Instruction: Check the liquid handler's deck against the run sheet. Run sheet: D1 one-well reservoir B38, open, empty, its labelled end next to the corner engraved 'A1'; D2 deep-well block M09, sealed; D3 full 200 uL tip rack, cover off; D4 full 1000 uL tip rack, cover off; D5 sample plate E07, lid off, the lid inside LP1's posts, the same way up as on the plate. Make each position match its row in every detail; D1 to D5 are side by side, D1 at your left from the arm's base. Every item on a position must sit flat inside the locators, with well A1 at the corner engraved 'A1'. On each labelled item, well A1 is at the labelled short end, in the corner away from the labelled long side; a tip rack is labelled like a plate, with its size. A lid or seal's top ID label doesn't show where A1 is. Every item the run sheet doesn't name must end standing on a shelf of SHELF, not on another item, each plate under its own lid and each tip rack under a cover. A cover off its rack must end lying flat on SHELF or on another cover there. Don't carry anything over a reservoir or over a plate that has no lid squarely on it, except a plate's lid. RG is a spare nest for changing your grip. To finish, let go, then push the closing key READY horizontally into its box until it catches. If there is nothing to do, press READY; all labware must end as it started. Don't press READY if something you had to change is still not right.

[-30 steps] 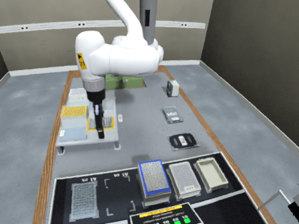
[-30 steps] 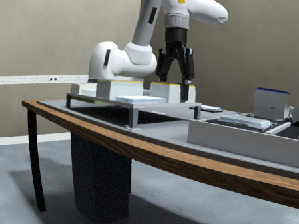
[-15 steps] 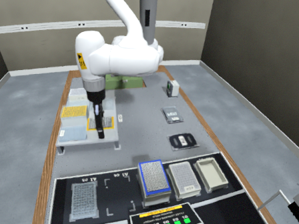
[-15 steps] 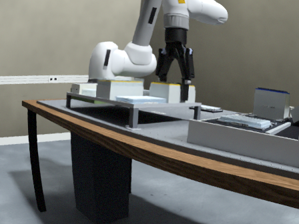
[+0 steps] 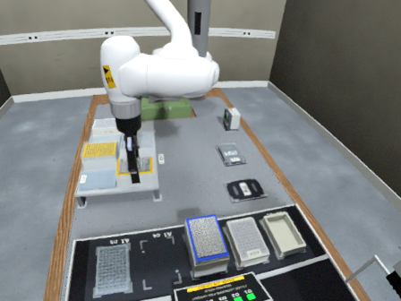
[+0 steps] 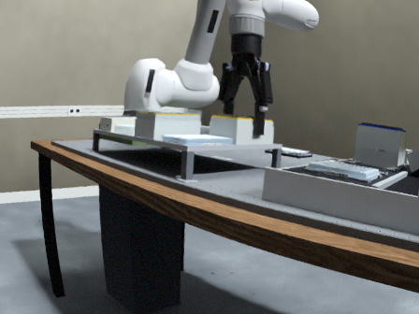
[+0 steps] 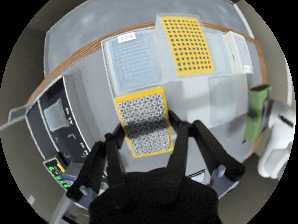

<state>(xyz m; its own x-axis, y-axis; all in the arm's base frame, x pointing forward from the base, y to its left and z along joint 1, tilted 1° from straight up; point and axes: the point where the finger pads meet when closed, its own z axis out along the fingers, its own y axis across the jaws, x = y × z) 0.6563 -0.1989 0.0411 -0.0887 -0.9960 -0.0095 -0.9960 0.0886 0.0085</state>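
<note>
My hand is 10 mm to the right of the yellow-rimmed tip rack and 10 mm above it. Round my hand: blue-rimmed tip rack: 320 mm ahead, 150 mm to the left; shelf: 170 mm behind, 50 mm to the right, 50 mm below; clear sample plate: 310 mm ahead, 100 mm to the right, 60 mm below.
</note>
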